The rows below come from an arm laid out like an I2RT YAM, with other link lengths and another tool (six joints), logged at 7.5 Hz.
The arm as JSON. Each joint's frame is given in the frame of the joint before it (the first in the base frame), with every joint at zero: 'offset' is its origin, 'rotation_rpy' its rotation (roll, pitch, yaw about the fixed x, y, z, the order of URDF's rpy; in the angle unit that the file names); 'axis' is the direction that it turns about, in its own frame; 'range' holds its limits. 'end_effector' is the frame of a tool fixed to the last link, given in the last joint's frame.
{
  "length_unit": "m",
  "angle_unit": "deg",
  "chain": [
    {
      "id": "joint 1",
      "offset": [
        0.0,
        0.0,
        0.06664
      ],
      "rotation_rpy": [
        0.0,
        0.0,
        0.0
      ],
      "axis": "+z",
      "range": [
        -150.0,
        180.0
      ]
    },
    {
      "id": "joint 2",
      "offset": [
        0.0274,
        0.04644,
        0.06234
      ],
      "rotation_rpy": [
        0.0,
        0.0,
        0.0
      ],
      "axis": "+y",
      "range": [
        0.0,
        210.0
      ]
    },
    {
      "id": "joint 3",
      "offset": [
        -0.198,
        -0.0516,
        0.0
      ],
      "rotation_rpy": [
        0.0,
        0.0,
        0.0
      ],
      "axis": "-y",
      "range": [
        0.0,
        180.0
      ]
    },
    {
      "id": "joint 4",
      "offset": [
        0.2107,
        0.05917,
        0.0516
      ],
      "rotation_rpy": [
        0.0,
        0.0,
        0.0
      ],
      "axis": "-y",
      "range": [
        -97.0,
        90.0
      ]
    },
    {
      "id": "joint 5",
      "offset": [
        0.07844,
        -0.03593,
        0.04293
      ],
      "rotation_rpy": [
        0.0,
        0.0,
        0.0
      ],
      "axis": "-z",
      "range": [
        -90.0,
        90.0
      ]
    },
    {
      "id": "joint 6",
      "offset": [
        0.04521,
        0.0,
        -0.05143
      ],
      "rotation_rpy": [
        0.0,
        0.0,
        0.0
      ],
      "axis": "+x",
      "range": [
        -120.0,
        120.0
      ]
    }
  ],
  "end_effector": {
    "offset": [
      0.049,
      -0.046,
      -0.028
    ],
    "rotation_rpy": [
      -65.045,
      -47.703,
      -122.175
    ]
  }
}
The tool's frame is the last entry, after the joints.
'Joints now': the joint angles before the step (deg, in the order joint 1, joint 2, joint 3, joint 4, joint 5, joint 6). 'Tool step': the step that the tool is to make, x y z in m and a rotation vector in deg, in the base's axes. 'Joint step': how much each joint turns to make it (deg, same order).
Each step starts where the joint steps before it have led.
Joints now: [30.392, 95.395, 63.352, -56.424, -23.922, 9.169]
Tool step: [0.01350, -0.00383, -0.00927, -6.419, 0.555, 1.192]
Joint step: [0.000, 7.344, 4.920, -1.749, 5.267, -1.225]
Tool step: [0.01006, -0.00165, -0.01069, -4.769, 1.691, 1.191]
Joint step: [0.000, 7.036, 4.609, -1.725, 3.344, -0.960]
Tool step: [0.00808, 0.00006, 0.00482, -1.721, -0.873, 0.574]
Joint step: [-0.065, 1.508, 3.190, -1.901, 1.989, -0.416]
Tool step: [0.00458, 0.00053, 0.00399, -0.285, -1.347, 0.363]
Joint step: [-0.002, -0.196, 1.074, -0.309, 0.962, -0.264]
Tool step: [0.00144, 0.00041, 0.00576, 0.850, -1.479, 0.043]
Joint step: [-0.064, -1.747, -0.241, 0.177, 0.022, -0.108]
